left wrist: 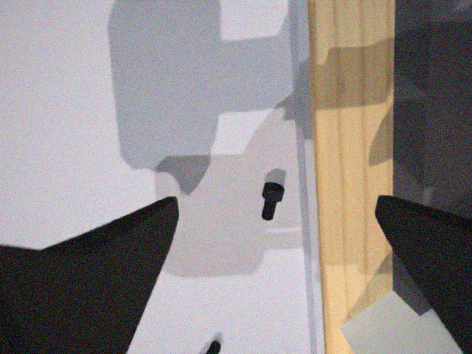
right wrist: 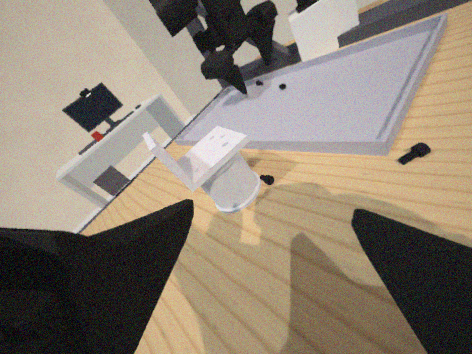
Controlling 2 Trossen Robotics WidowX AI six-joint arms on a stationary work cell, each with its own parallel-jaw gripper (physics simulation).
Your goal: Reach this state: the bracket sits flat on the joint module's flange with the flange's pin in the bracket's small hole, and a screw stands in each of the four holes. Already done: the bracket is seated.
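Places are measured from the left arm's base along level axes (x up, y ahead, z left), in centimetres.
Pixels of known places: left gripper, fingertip midpoint: (left wrist: 274,205) (right wrist: 257,79); right gripper, fingertip midpoint: (right wrist: 271,211).
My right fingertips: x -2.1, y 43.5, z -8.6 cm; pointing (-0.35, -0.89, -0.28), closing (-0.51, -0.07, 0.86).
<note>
Ahead of a thing's pixels: the offset from my right fingertips to its top centre. "spot": to the spot under its first point. Level surfaces: height alone.
My left gripper (left wrist: 274,205) (right wrist: 257,79) is open and empty above the tray {dx -4.5, dy -28.5, dz -4.2 cm} (left wrist: 310,210) (right wrist: 320,146). A black screw {dx -4.6, dy -40.3, dz -5.9 cm} (left wrist: 272,194) lies on the tray floor near its rim, seen between the fingers but not gripped. Another black screw {spot: dx -5.2, dy -32.7, dz -1.3 cm} (left wrist: 214,346) is cut off at the bottom of the left wrist view. In the right wrist view two small dark screws {spot: dx -5.2, dy -40.0, dz -5.9 cm} (right wrist: 259,83) {spot: dx -5.1, dy -31.4, dz -0.7 cm} (right wrist: 282,86) lie in the tray. The white bracket (right wrist: 212,152) sits on the joint module {dx +0.3, dy -8.8, dz -7.2 cm} (right wrist: 232,186), small hole marks on its plate; the pin cannot be made out. My right gripper (right wrist: 271,211) is open and empty.
A black screw {dx -5.0, dy -9.1, dz -3.3 cm} (right wrist: 267,179) lies on the wooden table {dx -6.1 cm} (left wrist: 350,175) (right wrist: 240,290) close beside the module. Another screw {dx -5.0, dy -7.0, dz +8.9 cm} (right wrist: 415,152) lies right of it, near the tray's corner. A pale block {spot: dx -4.3, dy -41.4, dz +3.6 cm} (left wrist: 400,325) (right wrist: 325,30) stands beyond the tray. A monitor (right wrist: 92,107) is far back.
</note>
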